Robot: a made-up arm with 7 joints. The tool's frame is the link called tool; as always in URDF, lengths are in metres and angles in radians. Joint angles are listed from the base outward.
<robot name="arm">
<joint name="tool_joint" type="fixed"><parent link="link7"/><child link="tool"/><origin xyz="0 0 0" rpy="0 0 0"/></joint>
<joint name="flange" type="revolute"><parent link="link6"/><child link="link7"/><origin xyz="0.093 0.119 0" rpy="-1.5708 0 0"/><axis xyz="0 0 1"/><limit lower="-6.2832" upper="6.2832"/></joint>
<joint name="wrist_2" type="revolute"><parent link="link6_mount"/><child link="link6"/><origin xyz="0 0 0" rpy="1.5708 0 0"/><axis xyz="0 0 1"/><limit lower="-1.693" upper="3.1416"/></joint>
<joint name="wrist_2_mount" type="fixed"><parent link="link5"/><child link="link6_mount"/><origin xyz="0 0 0" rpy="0 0 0"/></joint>
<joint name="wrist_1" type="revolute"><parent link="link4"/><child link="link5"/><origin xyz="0.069 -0.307 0" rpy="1.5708 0 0"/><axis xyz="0 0 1"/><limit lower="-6.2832" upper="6.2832"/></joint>
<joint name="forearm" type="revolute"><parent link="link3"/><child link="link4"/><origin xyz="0.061 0 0" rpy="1.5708 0 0"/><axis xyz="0 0 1"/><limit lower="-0.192" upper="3.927"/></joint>
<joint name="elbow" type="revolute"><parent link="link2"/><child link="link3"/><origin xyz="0 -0.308 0" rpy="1.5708 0 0"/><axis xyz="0 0 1"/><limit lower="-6.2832" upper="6.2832"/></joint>
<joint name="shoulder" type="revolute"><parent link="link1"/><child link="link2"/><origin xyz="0 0 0" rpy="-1.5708 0 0"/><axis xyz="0 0 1"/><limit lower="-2.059" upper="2.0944"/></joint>
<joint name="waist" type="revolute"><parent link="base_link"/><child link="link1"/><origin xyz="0 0 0.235" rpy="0 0 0"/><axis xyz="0 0 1"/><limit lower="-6.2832" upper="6.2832"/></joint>
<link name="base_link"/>
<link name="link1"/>
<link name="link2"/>
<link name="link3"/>
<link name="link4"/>
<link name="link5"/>
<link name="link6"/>
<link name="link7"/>
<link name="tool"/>
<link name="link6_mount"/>
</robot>
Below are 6 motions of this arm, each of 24 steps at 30 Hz.
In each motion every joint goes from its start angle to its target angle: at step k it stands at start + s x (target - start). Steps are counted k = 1, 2, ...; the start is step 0. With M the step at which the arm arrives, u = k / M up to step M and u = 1 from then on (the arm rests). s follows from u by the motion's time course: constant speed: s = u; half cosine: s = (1 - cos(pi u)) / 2; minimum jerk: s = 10 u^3 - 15 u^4 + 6 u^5.
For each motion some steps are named. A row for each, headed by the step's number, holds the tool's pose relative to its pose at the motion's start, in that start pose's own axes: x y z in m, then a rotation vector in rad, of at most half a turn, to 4 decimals.
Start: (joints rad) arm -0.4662 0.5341 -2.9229 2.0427 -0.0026 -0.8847 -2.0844
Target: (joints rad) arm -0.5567 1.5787 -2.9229 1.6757 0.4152 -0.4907 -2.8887
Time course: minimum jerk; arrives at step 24
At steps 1, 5, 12, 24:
1: -0.0001 0.0003 0.0001 -0.0001 -0.0001 -0.0005
5: -0.0106 0.0316 0.0052 -0.0115 -0.0119 -0.0432
12: -0.0696 0.2461 -0.0090 -0.0873 -0.0806 -0.3188
24: -0.1055 0.4637 -0.1217 -0.1884 -0.1369 -0.6149

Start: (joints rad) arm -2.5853 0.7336 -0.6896 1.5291 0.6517 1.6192 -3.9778
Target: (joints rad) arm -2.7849 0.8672 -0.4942 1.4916 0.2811 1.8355 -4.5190
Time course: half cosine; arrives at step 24
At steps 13, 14, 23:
13: 0.0337 -0.0418 0.0549 -0.1045 0.2928 -0.2416
14: 0.0381 -0.0460 0.0605 -0.1234 0.3235 -0.2690
23: 0.0646 -0.0680 0.0901 -0.2559 0.4851 -0.4241

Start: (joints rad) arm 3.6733 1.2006 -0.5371 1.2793 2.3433 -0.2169 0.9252
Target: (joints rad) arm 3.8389 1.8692 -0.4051 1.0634 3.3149 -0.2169 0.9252
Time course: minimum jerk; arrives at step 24
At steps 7, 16, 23, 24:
7: 0.0506 0.0325 0.0208 0.0088 0.1183 0.0528
16: 0.2783 0.0992 0.0536 0.2589 0.5465 0.3111
23: 0.3488 0.0995 0.0489 0.4073 0.6399 0.4057
24: 0.3490 0.0994 0.0489 0.4078 0.6401 0.4060

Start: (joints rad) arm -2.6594 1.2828 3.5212 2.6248 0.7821 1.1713 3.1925
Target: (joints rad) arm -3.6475 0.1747 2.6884 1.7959 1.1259 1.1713 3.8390
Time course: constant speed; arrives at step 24
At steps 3, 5, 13, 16, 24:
3: 0.0381 -0.1321 0.1099 0.2051 0.1532 0.2307
5: 0.0763 -0.2279 0.1579 0.3595 0.2300 0.3838
13: 0.2618 -0.5912 0.1176 1.0867 0.2857 0.9557
16: 0.3175 -0.6839 0.0161 1.3856 0.1820 1.1348
24: 0.3710 -0.7172 -0.3543 2.1277 -0.4959 1.4133

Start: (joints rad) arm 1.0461 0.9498 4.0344 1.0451 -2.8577 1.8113 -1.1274
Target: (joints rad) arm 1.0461 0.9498 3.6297 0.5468 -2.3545 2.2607 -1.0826
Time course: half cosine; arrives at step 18
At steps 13, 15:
13: 0.1700 -0.1703 -0.1094 0.2741 0.3094 -0.6016
15: 0.1804 -0.1997 -0.1269 0.3088 0.3357 -0.6999

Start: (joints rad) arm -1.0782 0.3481 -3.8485 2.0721 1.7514 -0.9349 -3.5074
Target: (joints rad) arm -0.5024 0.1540 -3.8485 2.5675 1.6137 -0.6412 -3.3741
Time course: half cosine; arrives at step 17
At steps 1, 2, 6, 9, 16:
1: 0.0019 0.0004 -0.0001 -0.0021 0.0064 0.0028
2: 0.0075 0.0016 -0.0006 -0.0083 0.0253 0.0111
6: 0.0591 0.0139 -0.0108 -0.0643 0.2060 0.0991
9: 0.1099 0.0303 -0.0324 -0.1179 0.4010 0.2119
16: 0.1718 0.0642 -0.0855 -0.1886 0.7063 0.4328

